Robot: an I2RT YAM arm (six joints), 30 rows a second.
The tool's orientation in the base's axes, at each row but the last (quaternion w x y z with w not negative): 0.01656 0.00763 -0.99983 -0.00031; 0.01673 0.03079 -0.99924 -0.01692; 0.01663 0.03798 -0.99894 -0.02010; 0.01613 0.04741 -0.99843 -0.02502; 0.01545 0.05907 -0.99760 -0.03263; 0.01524 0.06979 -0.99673 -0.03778; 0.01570 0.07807 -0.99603 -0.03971; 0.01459 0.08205 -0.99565 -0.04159; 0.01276 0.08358 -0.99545 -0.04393
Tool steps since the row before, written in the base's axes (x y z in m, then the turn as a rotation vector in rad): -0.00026 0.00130 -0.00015 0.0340 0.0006 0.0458; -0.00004 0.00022 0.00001 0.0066 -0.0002 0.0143; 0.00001 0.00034 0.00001 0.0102 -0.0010 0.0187; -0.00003 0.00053 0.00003 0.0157 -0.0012 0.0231; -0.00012 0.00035 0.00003 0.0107 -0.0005 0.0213; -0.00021 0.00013 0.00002 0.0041 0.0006 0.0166; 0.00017 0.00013 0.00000 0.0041 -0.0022 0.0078; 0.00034 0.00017 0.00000 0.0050 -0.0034 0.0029; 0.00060 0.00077 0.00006 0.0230 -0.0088 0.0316
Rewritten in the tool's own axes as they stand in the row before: 0.00024 0.00130 0.00016 -0.0325 0.0001 -0.0469; 0.00003 0.00022 0.00000 -0.0061 -0.0001 -0.0145; -0.00004 0.00034 0.00000 -0.0095 -0.0010 -0.0191; -0.00002 0.00053 0.00000 -0.0148 -0.0015 -0.0237; 0.00008 0.00036 0.00000 -0.0100 -0.0003 -0.0216; 0.00019 0.00016 0.00000 -0.0037 0.0013 -0.0166; -0.00019 0.00010 0.00000 -0.0035 -0.0022 -0.0081; -0.00036 0.00011 0.00000 -0.0043 -0.0039 -0.0033; -0.00072 0.00066 -0.00001 -0.0206 -0.0096 -0.0330
